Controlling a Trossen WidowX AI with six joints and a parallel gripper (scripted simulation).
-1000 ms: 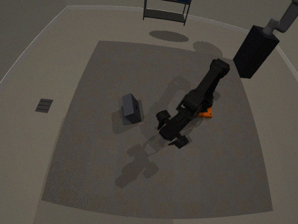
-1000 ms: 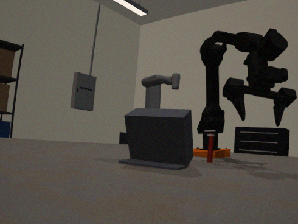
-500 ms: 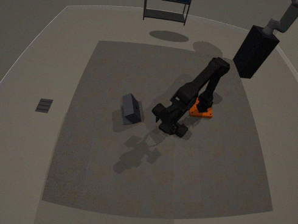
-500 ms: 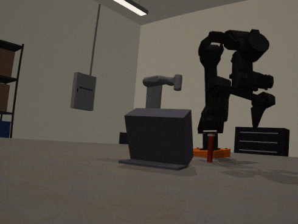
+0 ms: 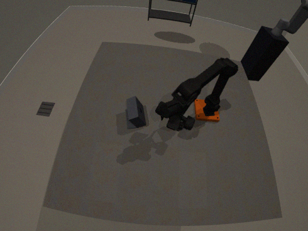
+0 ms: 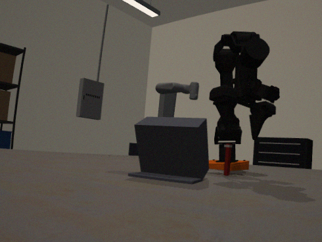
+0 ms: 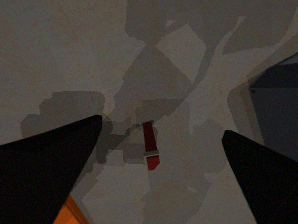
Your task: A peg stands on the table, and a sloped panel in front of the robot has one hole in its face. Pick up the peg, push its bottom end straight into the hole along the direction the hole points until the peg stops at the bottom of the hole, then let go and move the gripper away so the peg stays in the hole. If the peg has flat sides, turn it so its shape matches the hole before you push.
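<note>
Now: the red peg 40 mm to the right of my gripper tip, 40 mm below it and 20 mm behind it. Also, from my gripper tip: sloped panel: 170 mm ahead, 100 mm to the right, 40 mm below.
</note>
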